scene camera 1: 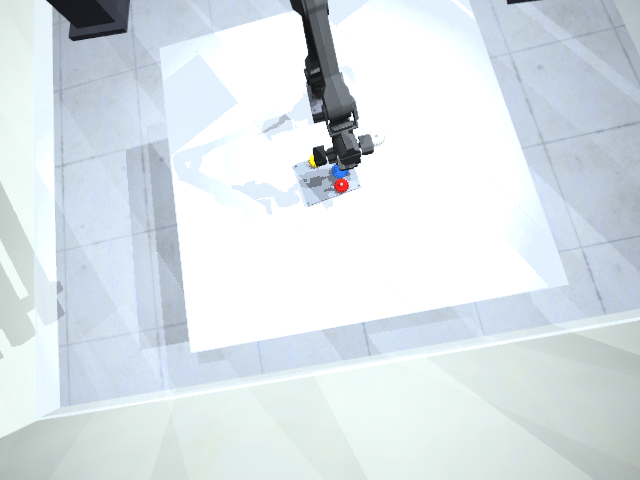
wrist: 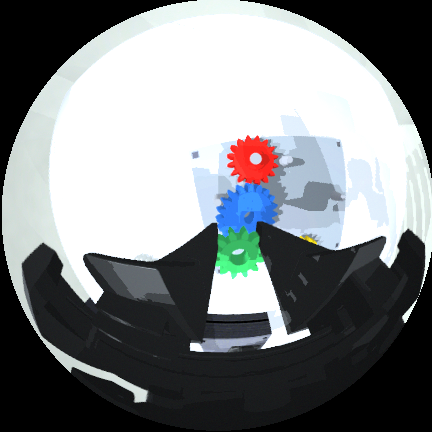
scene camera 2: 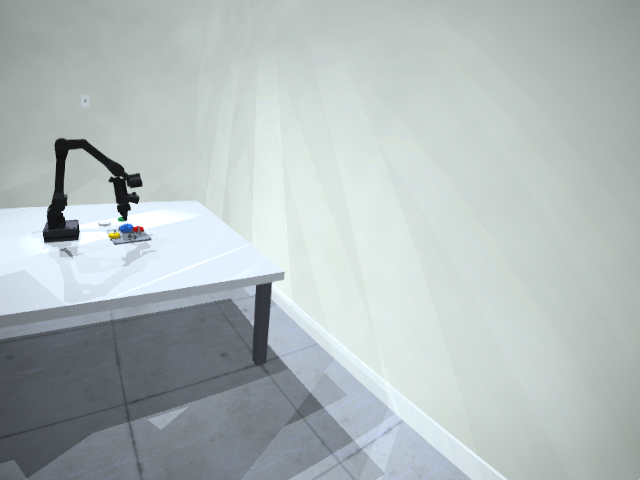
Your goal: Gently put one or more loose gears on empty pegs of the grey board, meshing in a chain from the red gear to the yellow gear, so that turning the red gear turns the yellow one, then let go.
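Frame: origin at the arm's base, x back, y right, z up, level; metres.
Seen in the pictures: gripper, fingertip midpoint: (wrist: 236, 227) (scene camera 2: 126, 220); arm's base, link origin: (scene camera 1: 320, 90) (wrist: 242, 348) (scene camera 2: 56, 226).
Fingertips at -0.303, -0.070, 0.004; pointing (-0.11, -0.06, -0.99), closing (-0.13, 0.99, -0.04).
Pixels of each thing's middle, then the offset from my fingertips to it, as dx, dy, dz. "spot": a spot on its surface instead. Level surfaces: height alone.
- grey board, body centre: (wrist: 290, 212) (scene camera 1: 326, 173) (scene camera 2: 127, 232) -0.007, +0.067, -0.045
- red gear, surface spot: (wrist: 244, 161) (scene camera 1: 344, 183) (scene camera 2: 137, 226) spot: -0.054, +0.004, -0.035
- yellow gear, body centre: (wrist: 301, 255) (scene camera 1: 315, 160) (scene camera 2: 114, 235) +0.049, +0.102, -0.043
- larger blue gear, body centre: (wrist: 246, 214) (scene camera 1: 340, 170) (scene camera 2: 126, 228) -0.001, +0.013, -0.038
- green gear, body centre: (wrist: 237, 251) (scene camera 2: 122, 219) +0.019, +0.003, +0.004
- white gear, body centre: (scene camera 1: 376, 137) (scene camera 2: 104, 223) +0.121, -0.128, -0.051
- table, surface height: dz -0.060
- bare peg, body centre: (wrist: 284, 160) -0.063, +0.048, -0.041
The grey board (scene camera 1: 316, 197) (scene camera 2: 142, 239) (wrist: 320, 155) carries the red gear (scene camera 1: 341, 185) (scene camera 2: 138, 228) (wrist: 244, 161), with a peg top in its hole, and the yellow gear (scene camera 1: 312, 161) (scene camera 2: 114, 235) (wrist: 308, 240). A larger blue gear (scene camera 1: 339, 172) (scene camera 2: 125, 227) (wrist: 247, 202) is beside the red one, their teeth very close; no peg top shows in its hole, and I cannot tell whether it is seated or tilted. My gripper (scene camera 2: 124, 217) (wrist: 236, 227) is shut on the green gear (scene camera 2: 121, 219) (wrist: 240, 265), above the blue gear's near edge in the wrist view. The arm hides the green gear in scene camera 1.
A white gear (scene camera 1: 377, 138) (scene camera 2: 104, 223) lies on the table (scene camera 1: 361, 268) (scene camera 2: 196, 258), beside the board on the side away from the yellow gear. A bare peg (wrist: 286, 160) stands near the red gear, and another peg (wrist: 338, 196) near the board's edge.
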